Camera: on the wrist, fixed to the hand. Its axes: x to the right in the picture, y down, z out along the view.
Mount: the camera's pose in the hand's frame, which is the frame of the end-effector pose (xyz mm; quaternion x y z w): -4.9 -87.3 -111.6 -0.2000 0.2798 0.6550 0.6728
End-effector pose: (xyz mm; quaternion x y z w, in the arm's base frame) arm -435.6 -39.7 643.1 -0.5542 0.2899 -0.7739 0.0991
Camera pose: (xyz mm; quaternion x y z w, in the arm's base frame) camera -521.3 71.4 663.7 0.0137 0.7406 -0.5529 0.3816
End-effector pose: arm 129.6 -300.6 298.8 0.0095 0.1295 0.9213 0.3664
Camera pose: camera 179.4 -268.8 169.9 0.2399 0.0008 -0.8885 0.3913
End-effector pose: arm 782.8 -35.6 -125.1 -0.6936 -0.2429 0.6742 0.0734
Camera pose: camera 870.5 63.5 -74.3 0.8291 -0.1766 -0.2590 0.4630
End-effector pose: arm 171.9 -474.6 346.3 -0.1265 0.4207 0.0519 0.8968
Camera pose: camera 103.4 -588.8 297.5 -0.0034 0.6065 0.6711 0.4264
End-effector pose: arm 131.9 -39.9 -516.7 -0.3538 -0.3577 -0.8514 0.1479
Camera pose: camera 35.8 -58.4 -619.3 -0.2637 0.2028 -0.6465 0.6865
